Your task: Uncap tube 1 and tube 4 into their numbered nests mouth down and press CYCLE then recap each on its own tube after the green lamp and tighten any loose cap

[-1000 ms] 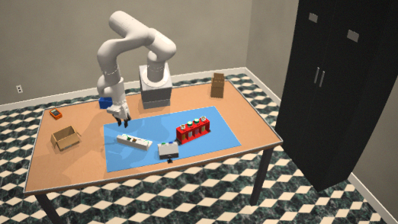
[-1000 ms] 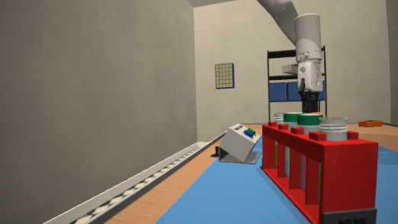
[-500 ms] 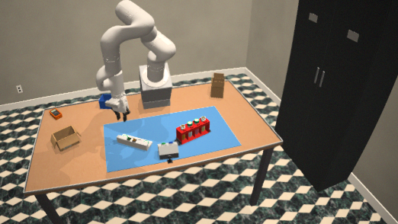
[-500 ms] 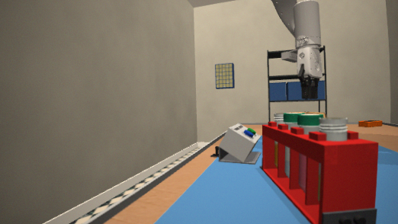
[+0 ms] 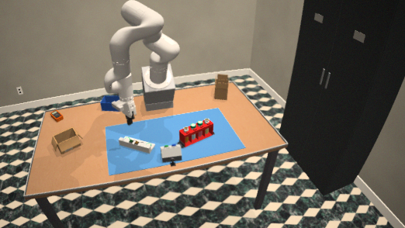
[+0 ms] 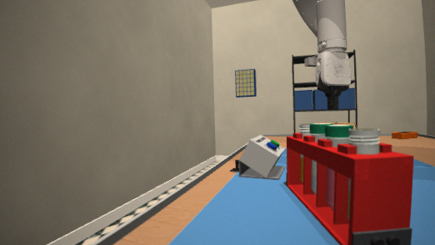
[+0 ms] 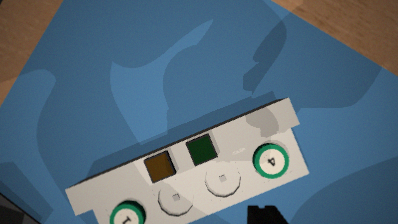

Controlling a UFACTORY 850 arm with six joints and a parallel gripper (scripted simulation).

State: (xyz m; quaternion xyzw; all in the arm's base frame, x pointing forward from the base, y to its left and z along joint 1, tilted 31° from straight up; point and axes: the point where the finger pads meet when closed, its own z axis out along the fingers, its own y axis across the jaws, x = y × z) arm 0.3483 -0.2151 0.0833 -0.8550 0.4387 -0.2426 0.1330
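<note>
Now: the blue cycle key 250 mm to the left of my hand, 150 mm ahead of it and 100 mm below it. Round my hand: green ready key: 200 mm to the left, 150 mm ahead, 100 mm below; green cap: 150 mm below, 100 mm to the left, 60 mm ahead; tube cap: 150 mm below, 40 mm to the right, 20 mm behind.
</note>
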